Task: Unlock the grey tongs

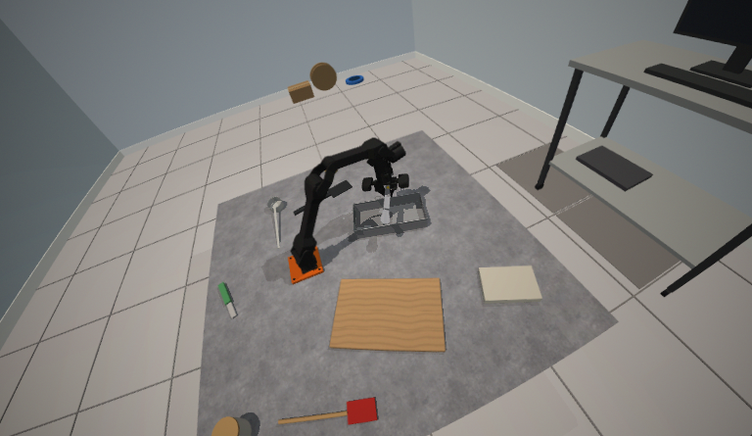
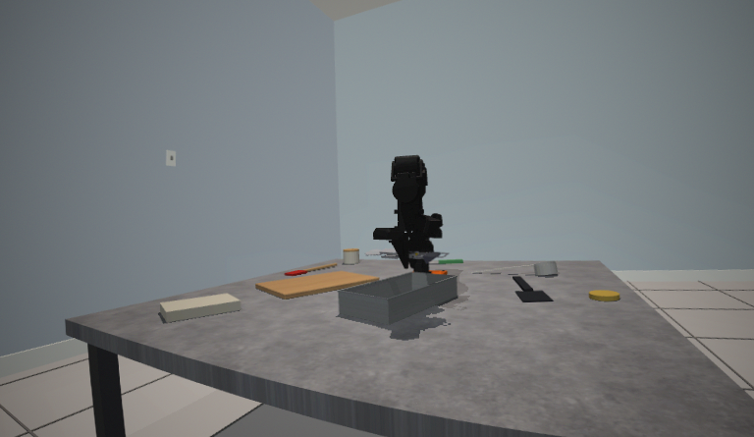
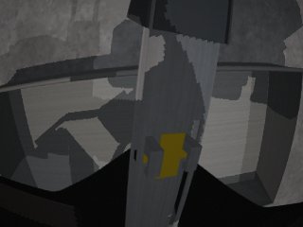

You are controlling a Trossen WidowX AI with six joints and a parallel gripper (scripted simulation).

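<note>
The grey roasting tin lies 30 mm behind my gripper tip, 30 mm to the right of it and 70 mm below it. From my gripper tip the other things lie so: wooden board: 210 mm behind, 400 mm to the right, 90 mm below; then black spatula: 240 mm behind, 280 mm to the left, 100 mm below; then yellow lock piece: 10 mm ahead, 20 mm to the left, 40 mm above.
</note>
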